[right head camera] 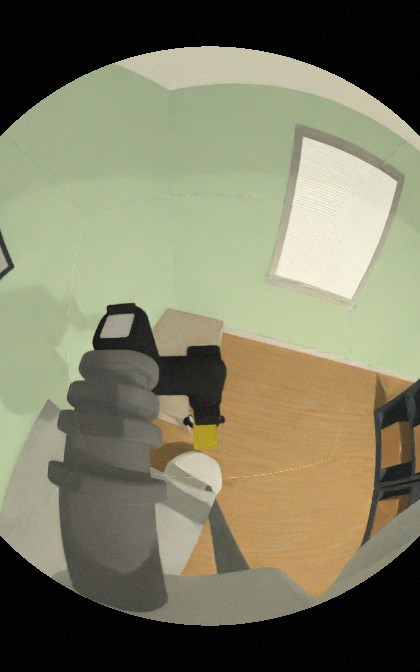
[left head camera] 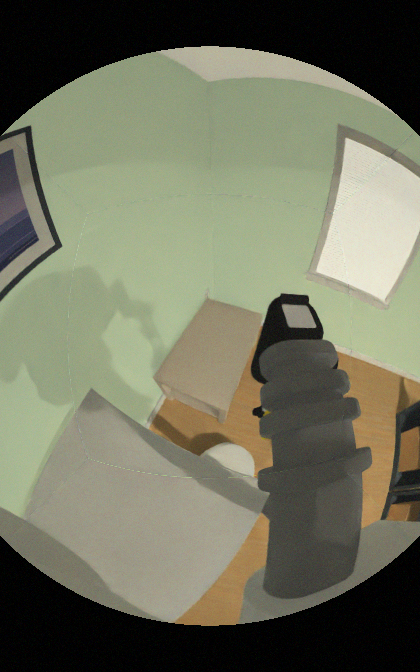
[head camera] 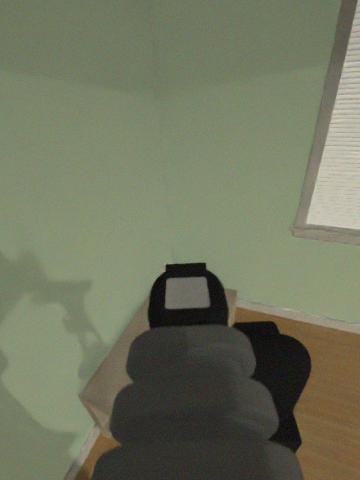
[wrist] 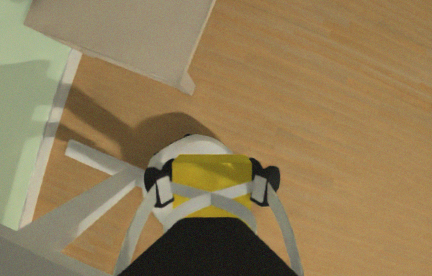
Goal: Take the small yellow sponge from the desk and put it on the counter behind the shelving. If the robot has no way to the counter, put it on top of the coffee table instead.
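Places are measured from the robot's base along level axes (x ahead, y left, z up), in millimetres.
Where they show: gripper, fingertip midpoint: (wrist: 212, 174).
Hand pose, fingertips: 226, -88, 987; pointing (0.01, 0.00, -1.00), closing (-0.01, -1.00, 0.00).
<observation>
After its pixels a point has its place, as x, y, z.
My gripper (right head camera: 205, 423) (wrist: 212, 174) {226, -88, 987} is shut on the small yellow sponge (right head camera: 206, 438) (wrist: 212, 169) {239, -89, 1030}, held between the two fingertips above the floor. In the left head view the arm hides most of both. A low beige table, apparently the coffee table (head camera: 114, 362) {749, 390, 422} (left head camera: 210, 350) (right head camera: 187, 330) (wrist: 125, 35) {534, 176, 423}, stands in the room corner; its top is ahead of the gripper in the wrist view, apart from the sponge. The grey desk (left head camera: 150, 530) (right head camera: 25, 475) is at the lower left. A counter does not show in these views.
Dark shelving (left head camera: 406, 480) (right head camera: 397, 474) stands at the right edge. The round white part of my base (left head camera: 232, 457) (right head camera: 200, 467) is below the gripper, beside the desk. Green walls meet behind the low table. A window (left head camera: 370, 220) (right head camera: 335, 220) is on the right wall.
</observation>
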